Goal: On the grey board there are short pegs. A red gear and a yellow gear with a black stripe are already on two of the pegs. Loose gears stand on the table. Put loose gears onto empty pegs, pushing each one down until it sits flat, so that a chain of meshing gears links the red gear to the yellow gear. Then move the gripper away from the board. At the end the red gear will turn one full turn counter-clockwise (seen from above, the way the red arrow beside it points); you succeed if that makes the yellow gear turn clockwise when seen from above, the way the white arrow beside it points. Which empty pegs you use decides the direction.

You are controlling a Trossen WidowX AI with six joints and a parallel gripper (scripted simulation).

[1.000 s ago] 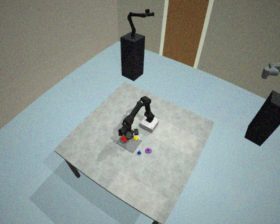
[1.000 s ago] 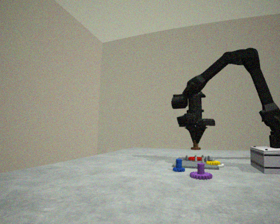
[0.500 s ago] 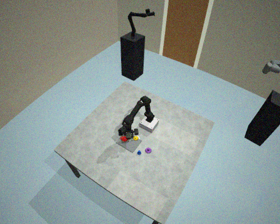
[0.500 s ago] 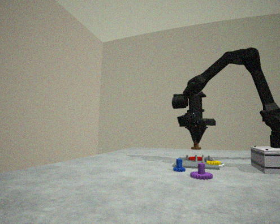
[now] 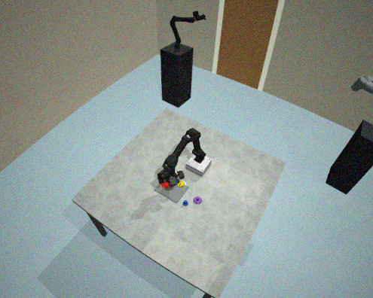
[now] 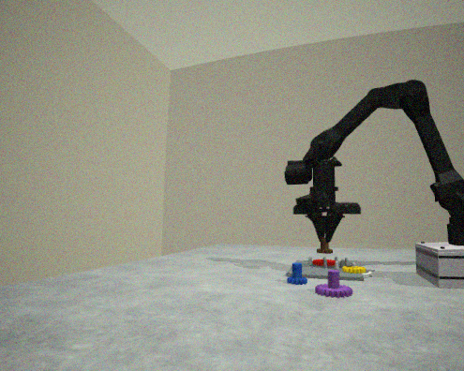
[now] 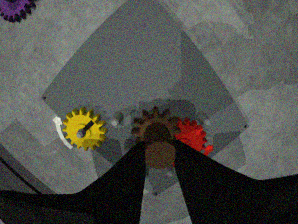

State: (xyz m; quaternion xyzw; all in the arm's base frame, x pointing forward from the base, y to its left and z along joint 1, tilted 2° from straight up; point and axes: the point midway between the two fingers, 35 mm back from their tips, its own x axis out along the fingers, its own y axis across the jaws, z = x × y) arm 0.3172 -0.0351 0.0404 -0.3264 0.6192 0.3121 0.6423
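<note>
Right now the red gear is 60 mm below my gripper tip and 50 mm to the right of it. Also, from my gripper tip: brown gear (10 mm below); then yellow gear (70 mm behind, 60 mm below, 40 mm to the left); then white arrow (100 mm behind, 60 mm below, 50 mm to the left).
</note>
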